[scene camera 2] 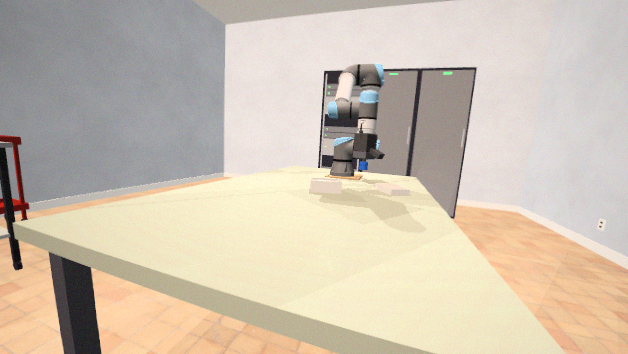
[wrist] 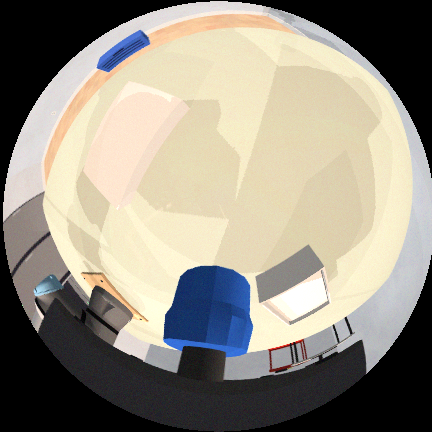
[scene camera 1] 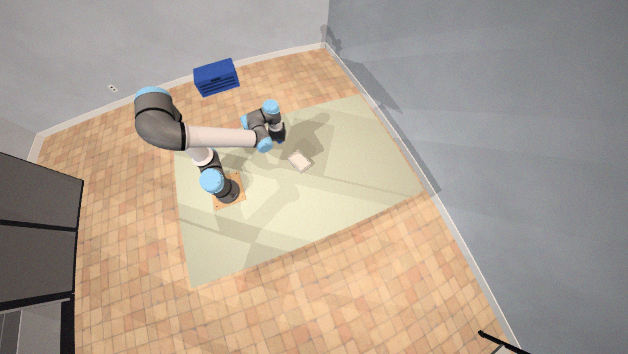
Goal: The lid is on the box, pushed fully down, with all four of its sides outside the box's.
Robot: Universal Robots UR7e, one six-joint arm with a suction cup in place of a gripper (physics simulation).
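Frame: origin at the arm's base, x right, y ahead, z up, level; millimetres.
Seen in the pictures: hand at its tool point: [scene camera 2: 363, 169] [wrist: 213, 290] [scene camera 1: 279, 141]; arm's base at its link origin: [scene camera 2: 341, 175] [wrist: 112, 302] [scene camera 1: 228, 191].
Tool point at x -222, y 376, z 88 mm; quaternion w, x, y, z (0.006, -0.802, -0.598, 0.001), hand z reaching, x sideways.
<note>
Offsets run from my tool point to a thing's top centre. Level surfaces: height alone.
The box @(dy +95, dx +130, dz -49 mm) [scene camera 1: 300, 161] [scene camera 2: 325, 186] [wrist: 291, 275] is a pale, open-topped tray upright on the table. The lid @(dy -91, dx -115, dz -70 mm) [scene camera 2: 392, 189] [wrist: 132, 145] lies apart from it with its flat closed side up, right of the box in the second scene view and at upper left in the wrist view. In the first scene view the lid does not show; the arm's wrist covers that area. My gripper [scene camera 1: 279, 142] [scene camera 2: 363, 165] [wrist: 212, 295], a blue suction cup, is open, with nothing on it. It hangs above the table, between the lid and the box as seen in the second scene view, touching neither.
The pale table @(dz -97 mm) [scene camera 1: 345, 205] [scene camera 2: 250, 235] [wrist: 250, 50] carries the arm's base on an orange plate [scene camera 1: 241, 187] [scene camera 2: 356, 178]. A blue crate [scene camera 1: 216, 77] [wrist: 124, 51] stands on the floor beyond the table. Dark cabinets [scene camera 2: 445, 135] stand behind the arm. A red cart [scene camera 2: 19, 175] stands at far left.
</note>
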